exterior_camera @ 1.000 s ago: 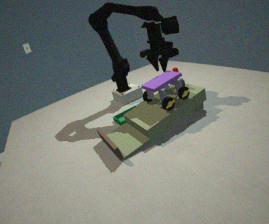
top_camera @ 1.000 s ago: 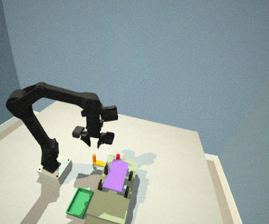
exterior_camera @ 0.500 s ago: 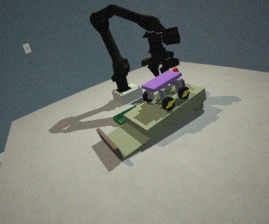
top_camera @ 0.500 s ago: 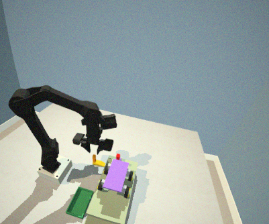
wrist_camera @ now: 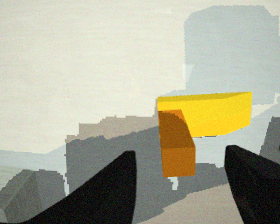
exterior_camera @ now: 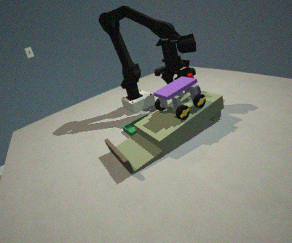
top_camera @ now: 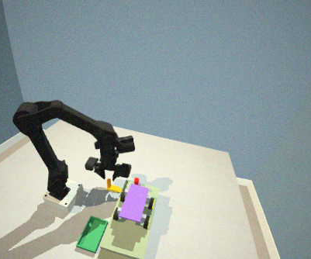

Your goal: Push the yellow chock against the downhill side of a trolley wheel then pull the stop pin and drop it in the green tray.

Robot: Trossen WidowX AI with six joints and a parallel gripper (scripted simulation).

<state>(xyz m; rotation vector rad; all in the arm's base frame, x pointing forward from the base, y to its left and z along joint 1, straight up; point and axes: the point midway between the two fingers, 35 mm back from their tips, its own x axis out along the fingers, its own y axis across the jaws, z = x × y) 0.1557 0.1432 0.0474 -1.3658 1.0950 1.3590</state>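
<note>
The yellow chock is 2 cm ahead of my gripper tip and 4 cm below it. The rest, counted from my gripper tip: trolley (16 cm ahead, 10 cm to the right, 5 cm above); pale green ramp (16 cm ahead, 11 cm to the right, 2 cm below); red-headed stop pin (13 cm ahead, 1 cm to the right, 6 cm above).
</note>
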